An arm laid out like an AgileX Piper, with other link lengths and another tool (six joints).
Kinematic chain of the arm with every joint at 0, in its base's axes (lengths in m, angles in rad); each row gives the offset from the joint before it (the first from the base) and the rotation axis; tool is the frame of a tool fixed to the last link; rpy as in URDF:
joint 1: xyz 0 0 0.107 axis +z
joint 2: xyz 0 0 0 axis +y
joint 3: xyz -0.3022 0 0.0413 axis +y
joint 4: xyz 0.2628 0 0.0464 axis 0.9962 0 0.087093
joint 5: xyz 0 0 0 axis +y
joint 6: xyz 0.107 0 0.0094 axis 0.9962 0 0.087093
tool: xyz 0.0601 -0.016 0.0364 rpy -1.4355 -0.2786 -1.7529
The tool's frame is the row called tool.
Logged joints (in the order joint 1, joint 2, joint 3, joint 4, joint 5, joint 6), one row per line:
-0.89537, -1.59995, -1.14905, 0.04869, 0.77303, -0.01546
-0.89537, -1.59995, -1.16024, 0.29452, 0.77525, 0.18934
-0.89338, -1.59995, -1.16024, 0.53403, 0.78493, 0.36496
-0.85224, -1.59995, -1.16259, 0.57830, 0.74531, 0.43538
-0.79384, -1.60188, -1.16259, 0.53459, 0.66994, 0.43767
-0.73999, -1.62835, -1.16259, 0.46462, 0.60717, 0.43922
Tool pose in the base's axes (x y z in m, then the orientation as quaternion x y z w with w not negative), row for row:
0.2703, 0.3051, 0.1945, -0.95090, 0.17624, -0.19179, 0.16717
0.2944, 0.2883, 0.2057, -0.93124, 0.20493, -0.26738, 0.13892
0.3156, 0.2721, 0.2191, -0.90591, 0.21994, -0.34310, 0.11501
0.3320, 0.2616, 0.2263, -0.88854, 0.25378, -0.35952, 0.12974
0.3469, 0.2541, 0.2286, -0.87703, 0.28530, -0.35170, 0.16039
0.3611, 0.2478, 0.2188, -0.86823, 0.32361, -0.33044, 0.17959
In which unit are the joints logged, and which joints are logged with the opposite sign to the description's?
The joints are logged in radians. Opposite sign: joint 1, joint 2, joint 4.
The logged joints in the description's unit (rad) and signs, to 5 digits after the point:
0.89537, 1.59995, -1.14905, -0.04869, 0.77303, -0.01546
0.89537, 1.59995, -1.16024, -0.29452, 0.77525, 0.18934
0.89338, 1.59995, -1.16024, -0.53403, 0.78493, 0.36496
0.85224, 1.59995, -1.16259, -0.57830, 0.74531, 0.43538
0.79384, 1.60188, -1.16259, -0.53459, 0.66994, 0.43767
0.73999, 1.62835, -1.16259, -0.46462, 0.60717, 0.43922

